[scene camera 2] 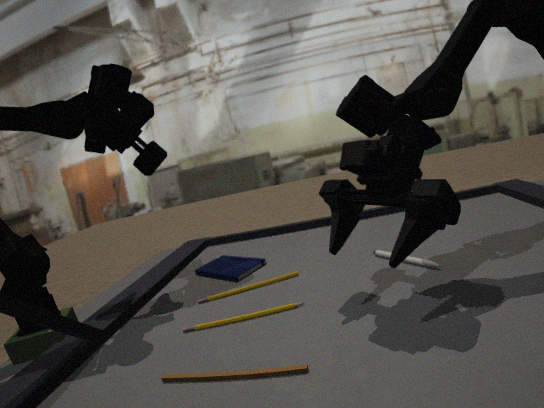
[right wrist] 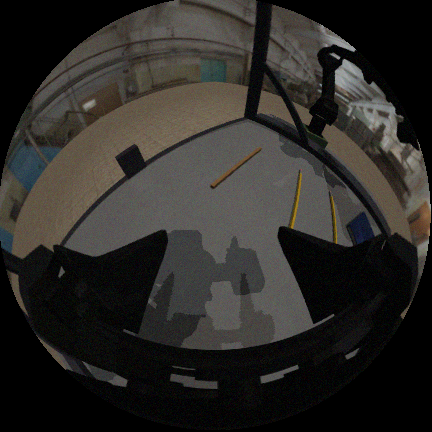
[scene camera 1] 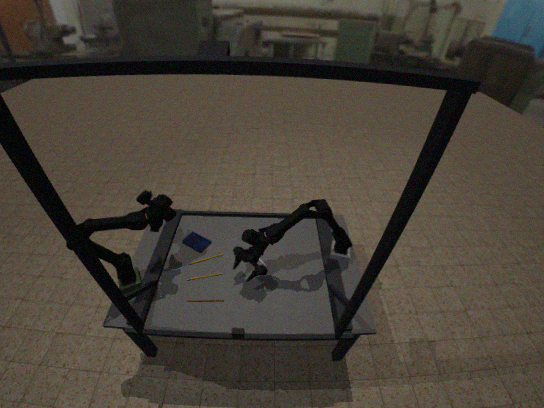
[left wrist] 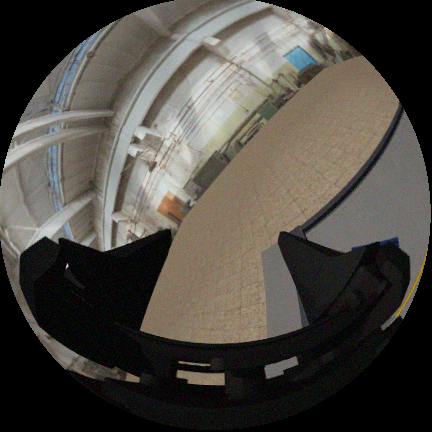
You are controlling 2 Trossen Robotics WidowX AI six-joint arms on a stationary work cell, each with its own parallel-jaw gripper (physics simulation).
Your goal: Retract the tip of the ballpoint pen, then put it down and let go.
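Places are measured from the left arm's base along level axes (x ahead, y left, z up), in metres.
Where they show: left gripper, fingertip midpoint: (scene camera 2: 137,141) (left wrist: 226,236); right gripper, fingertip midpoint: (scene camera 2: 359,259) (right wrist: 223,234) (scene camera 1: 240,275); left arm's base, origin of the base link: (right wrist: 313,130) (scene camera 1: 128,278); right arm's base, origin of the base link: (scene camera 1: 340,249).
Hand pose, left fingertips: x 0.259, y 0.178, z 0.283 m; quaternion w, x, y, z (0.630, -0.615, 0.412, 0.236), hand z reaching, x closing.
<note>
Things, the pixels of their top centre, and the offset from my left fingertips.
- white ballpoint pen, middle of its top: (scene camera 2: 404,254) (scene camera 1: 258,257) dx +0.374, dy -0.349, dz -0.310 m
- brown stick, middle of its top: (scene camera 2: 229,373) (right wrist: 240,161) (scene camera 1: 205,299) dx +0.037, dy -0.440, dz -0.316 m
- blue notebook, middle of its top: (scene camera 2: 228,264) (right wrist: 364,231) (scene camera 1: 196,241) dx +0.122, dy -0.081, dz -0.311 m
A white ballpoint pen (scene camera 1: 262,262) (scene camera 2: 422,262) lies on the grey table, with its tapered end to the right in scene camera 2. It is too small there to tell whether the tip is out. My right gripper (scene camera 1: 242,273) (scene camera 2: 364,259) (right wrist: 223,234) is open and empty, pointing down above the table near the pen. One of its fingers hides part of the pen in scene camera 2. The pen does not show clearly in the right wrist view. My left gripper (left wrist: 226,236) is open and empty, raised at the table's left side and facing away from the pen.
Two yellow pencils (scene camera 1: 206,259) (scene camera 2: 245,317) and a brown stick (scene camera 1: 205,300) (scene camera 2: 235,374) (right wrist: 236,167) lie left of the pen. A blue notebook (scene camera 1: 197,242) (scene camera 2: 231,268) (right wrist: 361,229) lies farther back. Dark frame posts (scene camera 1: 410,200) rise at the table's sides.
</note>
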